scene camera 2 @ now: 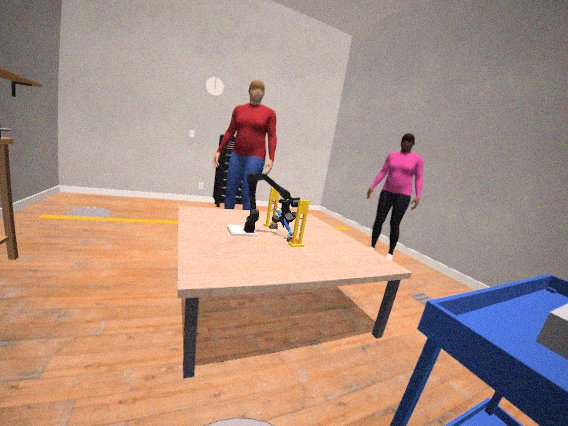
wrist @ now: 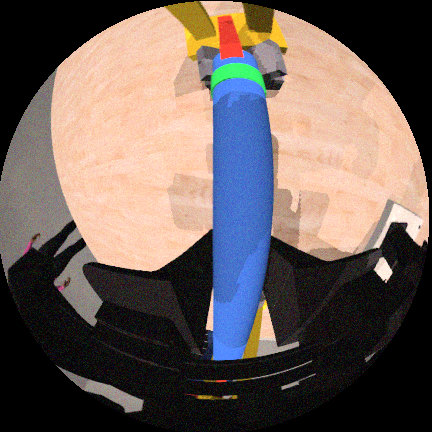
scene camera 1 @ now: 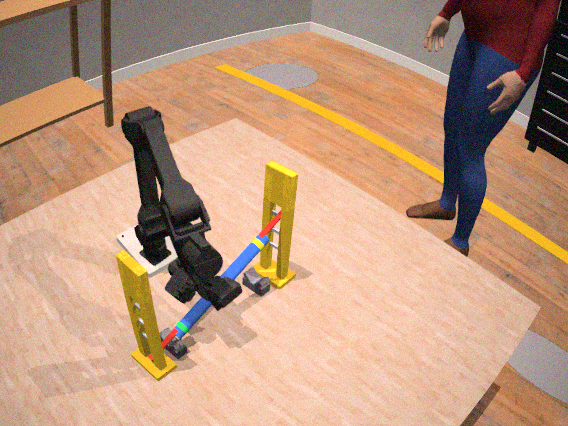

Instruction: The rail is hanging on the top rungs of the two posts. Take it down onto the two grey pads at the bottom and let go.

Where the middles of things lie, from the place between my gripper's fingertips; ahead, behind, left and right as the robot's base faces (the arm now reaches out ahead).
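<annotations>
My gripper: 50 mm below the blue rail [wrist: 242,162], 10 mm past it, 20 mm to the right of it.
</annotations>
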